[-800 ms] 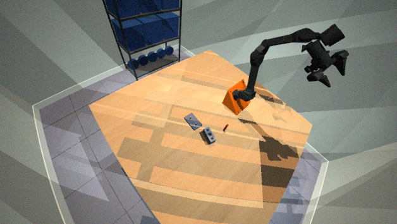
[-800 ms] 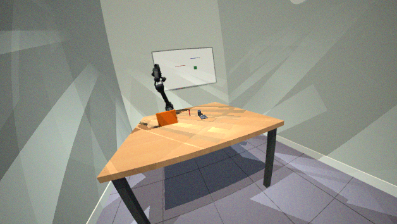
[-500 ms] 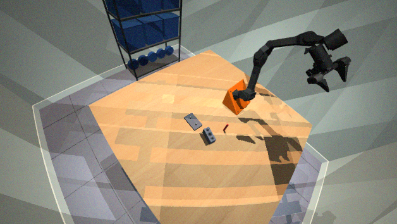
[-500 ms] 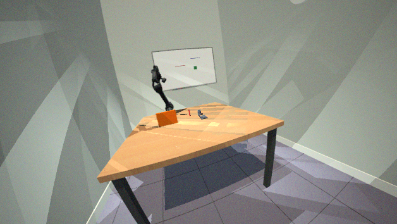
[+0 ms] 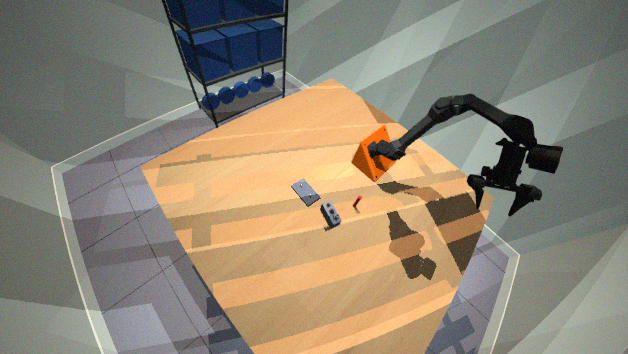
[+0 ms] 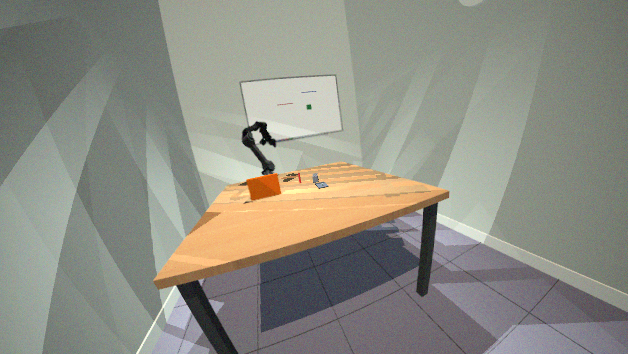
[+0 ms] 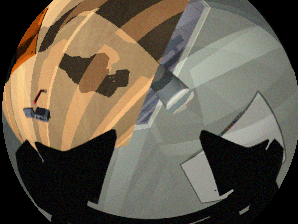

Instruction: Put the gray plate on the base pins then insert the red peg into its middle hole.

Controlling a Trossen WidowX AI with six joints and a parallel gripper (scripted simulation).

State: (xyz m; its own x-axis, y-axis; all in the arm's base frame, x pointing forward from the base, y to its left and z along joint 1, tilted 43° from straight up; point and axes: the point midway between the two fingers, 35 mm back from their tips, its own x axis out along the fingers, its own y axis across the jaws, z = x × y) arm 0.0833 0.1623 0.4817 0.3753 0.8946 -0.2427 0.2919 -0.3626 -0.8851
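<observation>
Now: the gray plate 390 mm to the right of my gripper tip, 280 mm below it and 250 mm ahead of it. Round my gripper tip: red peg: 350 mm to the right, 280 mm below, 130 mm ahead; then base: 540 mm to the right, 310 mm below, 250 mm ahead.
</observation>
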